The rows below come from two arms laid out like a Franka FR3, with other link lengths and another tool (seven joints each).
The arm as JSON. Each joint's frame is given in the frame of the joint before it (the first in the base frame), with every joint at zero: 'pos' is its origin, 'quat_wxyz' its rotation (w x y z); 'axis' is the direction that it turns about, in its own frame. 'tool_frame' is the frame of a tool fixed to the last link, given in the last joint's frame.
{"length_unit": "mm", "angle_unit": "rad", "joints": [
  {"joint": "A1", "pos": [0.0, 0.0, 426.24], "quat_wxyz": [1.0, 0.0, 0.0, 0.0], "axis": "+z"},
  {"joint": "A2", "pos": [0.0, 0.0, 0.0], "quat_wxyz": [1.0, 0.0, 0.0, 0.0], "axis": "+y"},
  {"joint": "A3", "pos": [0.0, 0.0, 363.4], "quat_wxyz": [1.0, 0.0, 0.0, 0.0], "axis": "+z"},
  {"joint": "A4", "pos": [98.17, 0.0, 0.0], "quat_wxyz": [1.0, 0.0, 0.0, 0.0], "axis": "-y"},
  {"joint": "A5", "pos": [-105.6, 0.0, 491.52], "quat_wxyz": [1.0, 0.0, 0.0, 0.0], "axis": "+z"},
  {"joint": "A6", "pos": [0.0, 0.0, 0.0], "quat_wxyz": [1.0, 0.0, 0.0, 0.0], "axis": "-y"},
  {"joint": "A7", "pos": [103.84, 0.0, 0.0], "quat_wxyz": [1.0, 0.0, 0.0, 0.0], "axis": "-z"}
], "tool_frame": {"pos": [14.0, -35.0, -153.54], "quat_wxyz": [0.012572, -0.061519, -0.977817, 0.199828]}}
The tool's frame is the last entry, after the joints.
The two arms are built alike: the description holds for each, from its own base.
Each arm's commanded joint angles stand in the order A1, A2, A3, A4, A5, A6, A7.
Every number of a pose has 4 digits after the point. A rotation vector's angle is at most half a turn.
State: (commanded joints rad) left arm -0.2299 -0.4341 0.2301 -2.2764 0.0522 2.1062 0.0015; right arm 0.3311 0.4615 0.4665 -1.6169 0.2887 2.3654 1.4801
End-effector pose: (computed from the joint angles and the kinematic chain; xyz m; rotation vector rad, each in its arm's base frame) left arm 0.5932 -0.0225 0.6440 0.2982 2.8370 -0.6305; right arm 0.6171 0.5687 0.4674 -1.2351 -2.3614 -0.1432
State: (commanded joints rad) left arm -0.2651 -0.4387 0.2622 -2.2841 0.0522 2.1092 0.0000; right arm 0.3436 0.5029 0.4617 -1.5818 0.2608 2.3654 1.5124
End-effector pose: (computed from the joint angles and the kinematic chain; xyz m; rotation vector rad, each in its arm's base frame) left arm 0.5920 -0.0235 0.6405 0.3025 2.8347 -0.6531; right arm 0.6233 0.5766 0.4552 -1.2547 -2.3468 -0.1304
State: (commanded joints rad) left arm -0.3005 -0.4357 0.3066 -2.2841 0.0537 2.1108 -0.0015; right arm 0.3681 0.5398 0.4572 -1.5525 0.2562 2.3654 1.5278
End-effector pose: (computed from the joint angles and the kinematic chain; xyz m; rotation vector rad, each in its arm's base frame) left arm 0.5941 -0.0169 0.6362 0.2896 2.8339 -0.6768; right arm 0.6198 0.5922 0.4427 -1.2467 -2.3329 -0.1199
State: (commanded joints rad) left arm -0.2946 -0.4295 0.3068 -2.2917 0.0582 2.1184 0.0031; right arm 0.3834 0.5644 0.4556 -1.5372 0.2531 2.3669 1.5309
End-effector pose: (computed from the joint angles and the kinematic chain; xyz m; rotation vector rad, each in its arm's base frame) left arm 0.5948 -0.0139 0.6286 0.2895 2.8419 -0.6687; right arm 0.6163 0.6021 0.4319 -1.2347 -2.3294 -0.1099
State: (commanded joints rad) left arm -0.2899 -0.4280 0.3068 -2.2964 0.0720 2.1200 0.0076; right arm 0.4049 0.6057 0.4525 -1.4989 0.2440 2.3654 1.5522
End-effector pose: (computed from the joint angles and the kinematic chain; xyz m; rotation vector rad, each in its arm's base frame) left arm 0.5943 -0.0107 0.6244 0.2973 2.8514 -0.6502; right arm 0.6153 0.6168 0.4204 -1.2349 -2.3124 -0.1028
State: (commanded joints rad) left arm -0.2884 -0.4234 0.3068 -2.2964 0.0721 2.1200 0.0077; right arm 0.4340 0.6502 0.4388 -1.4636 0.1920 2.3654 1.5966
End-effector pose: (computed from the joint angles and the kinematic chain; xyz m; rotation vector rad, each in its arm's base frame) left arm 0.5952 -0.0101 0.6218 0.2945 2.8561 -0.6494; right arm 0.6146 0.6291 0.4016 -1.2577 -2.3205 -0.0697
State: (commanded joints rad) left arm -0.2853 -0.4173 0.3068 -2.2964 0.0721 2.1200 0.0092; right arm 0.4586 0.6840 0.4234 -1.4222 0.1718 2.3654 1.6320
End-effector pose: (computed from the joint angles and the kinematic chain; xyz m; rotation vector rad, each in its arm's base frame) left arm 0.5963 -0.0086 0.6183 0.2910 2.8623 -0.6481; right arm 0.6180 0.6394 0.3944 -1.2845 -2.3097 -0.0678
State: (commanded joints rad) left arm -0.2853 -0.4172 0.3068 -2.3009 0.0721 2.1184 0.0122; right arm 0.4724 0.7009 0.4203 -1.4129 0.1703 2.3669 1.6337
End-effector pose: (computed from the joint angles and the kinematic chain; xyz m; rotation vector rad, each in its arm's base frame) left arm 0.5951 -0.0090 0.6151 0.2948 2.8685 -0.6497; right arm 0.6131 0.6469 0.3851 -1.2755 -2.3098 -0.0576
